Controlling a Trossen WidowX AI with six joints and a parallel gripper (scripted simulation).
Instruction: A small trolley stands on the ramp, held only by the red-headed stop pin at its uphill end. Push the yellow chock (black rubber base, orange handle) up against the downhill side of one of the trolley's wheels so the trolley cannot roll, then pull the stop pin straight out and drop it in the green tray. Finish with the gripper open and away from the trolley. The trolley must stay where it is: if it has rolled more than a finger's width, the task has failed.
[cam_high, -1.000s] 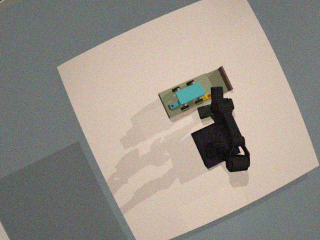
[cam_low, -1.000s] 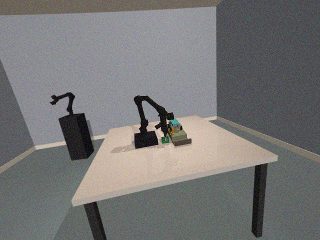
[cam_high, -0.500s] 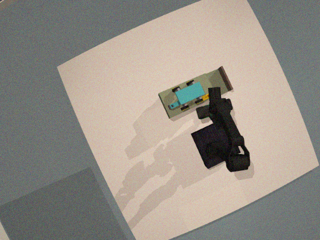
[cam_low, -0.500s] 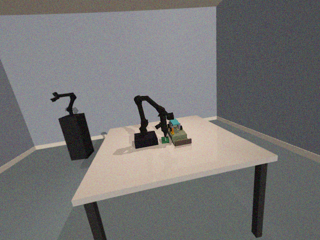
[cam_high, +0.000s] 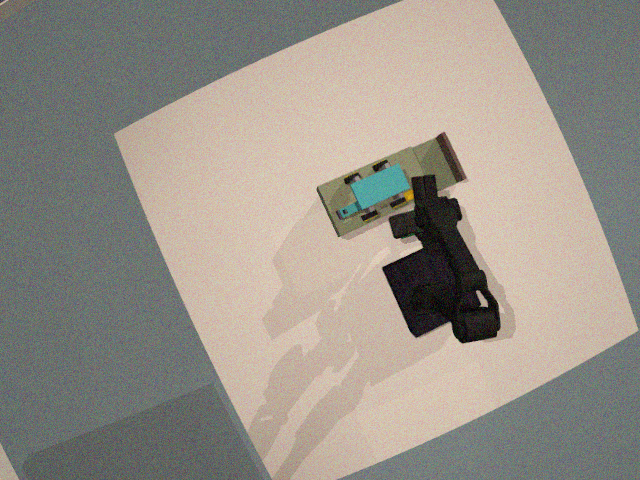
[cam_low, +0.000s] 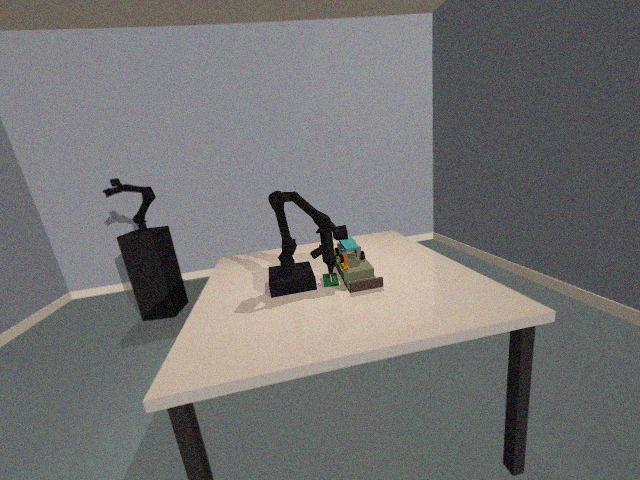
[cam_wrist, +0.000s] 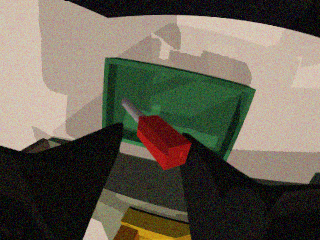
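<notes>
Now: the red-headed stop pin 1 cm to the right of my gripper tip and 1 cm below it. Also, from my gripper tip: green tray 5 cm below, 1 cm to the left; ramp 11 cm to the left, 11 cm ahead; teal trolley 11 cm to the left, 11 cm ahead, 6 cm above.
</notes>
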